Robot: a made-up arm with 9 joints. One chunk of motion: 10 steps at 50 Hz.
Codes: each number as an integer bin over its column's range. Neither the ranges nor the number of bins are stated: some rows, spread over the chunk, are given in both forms.
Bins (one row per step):
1: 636 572 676 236 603 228
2: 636 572 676 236 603 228
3: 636 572 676 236 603 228
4: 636 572 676 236 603 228
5: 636 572 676 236 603 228
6: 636 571 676 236 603 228
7: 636 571 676 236 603 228
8: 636 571 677 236 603 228
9: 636 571 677 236 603 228
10: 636 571 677 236 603 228
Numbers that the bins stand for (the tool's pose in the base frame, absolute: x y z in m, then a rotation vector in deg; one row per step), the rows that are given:
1: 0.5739 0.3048 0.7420 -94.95 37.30 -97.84
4: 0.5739 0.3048 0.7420 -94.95 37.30 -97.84
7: 0.5739 0.3006 0.7420 -94.95 37.30 -97.84
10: 0.5739 0.3006 0.7462 -94.95 37.30 -97.84
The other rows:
2: 0.5739 0.3048 0.7420 -94.95 37.30 -97.84
3: 0.5739 0.3048 0.7420 -94.95 37.30 -97.84
5: 0.5739 0.3048 0.7420 -94.95 37.30 -97.84
6: 0.5739 0.3006 0.7420 -94.95 37.30 -97.84
8: 0.5739 0.3006 0.7462 -94.95 37.30 -97.84
9: 0.5739 0.3006 0.7462 -94.95 37.30 -97.84

